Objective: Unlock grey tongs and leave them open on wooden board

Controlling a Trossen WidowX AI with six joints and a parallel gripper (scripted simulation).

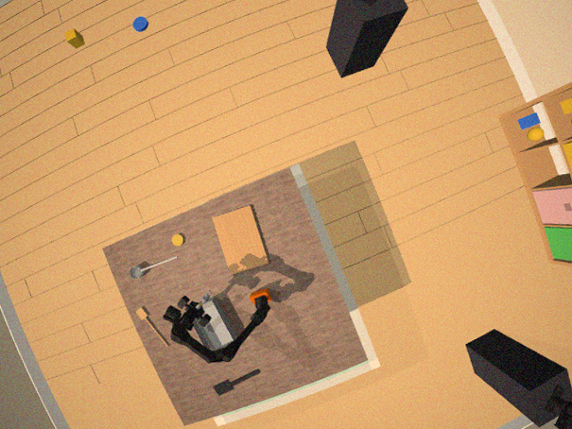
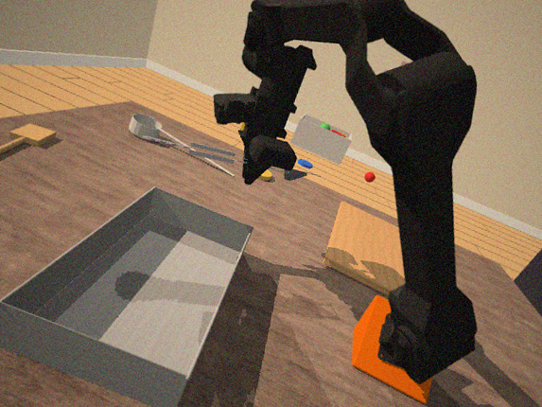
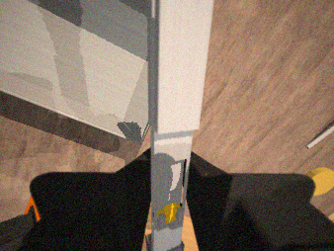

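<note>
The yellow lock piece is 40 mm above my gripper tip, 20 mm behind it and 10 mm to the right of it. Round my gripper tip: black spatula 580 mm to the left, 120 mm below, 90 mm ahead; then wooden board 330 mm behind, 240 mm to the right, 120 mm below; then grey roasting tin 170 mm to the left, 100 mm below, 40 mm ahead.
</note>
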